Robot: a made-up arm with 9 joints. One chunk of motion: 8 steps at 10 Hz.
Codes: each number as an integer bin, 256 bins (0 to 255) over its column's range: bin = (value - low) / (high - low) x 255, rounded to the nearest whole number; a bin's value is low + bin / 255 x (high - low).
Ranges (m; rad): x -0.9..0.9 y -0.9..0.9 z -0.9..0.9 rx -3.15..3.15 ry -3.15..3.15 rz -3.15..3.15
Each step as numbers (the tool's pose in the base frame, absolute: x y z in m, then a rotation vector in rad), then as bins.
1 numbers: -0.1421 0.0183 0.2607 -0.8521 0.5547 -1.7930
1 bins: 107 130 164 93 150 55
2 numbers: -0.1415 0.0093 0.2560 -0.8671 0.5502 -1.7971
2 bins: 107 129 164 92 150 55
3 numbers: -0.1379 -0.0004 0.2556 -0.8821 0.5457 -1.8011
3 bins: 108 127 164 92 150 55
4 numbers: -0.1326 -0.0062 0.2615 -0.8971 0.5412 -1.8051
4 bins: 109 127 165 91 149 54
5 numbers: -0.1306 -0.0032 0.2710 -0.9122 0.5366 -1.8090
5 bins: 109 127 166 91 149 54
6 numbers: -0.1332 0.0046 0.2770 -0.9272 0.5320 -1.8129
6 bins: 109 128 167 90 149 54
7 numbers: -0.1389 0.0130 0.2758 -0.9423 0.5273 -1.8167
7 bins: 108 129 167 89 149 54
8 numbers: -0.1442 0.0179 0.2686 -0.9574 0.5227 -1.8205
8 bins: 107 130 166 89 149 54
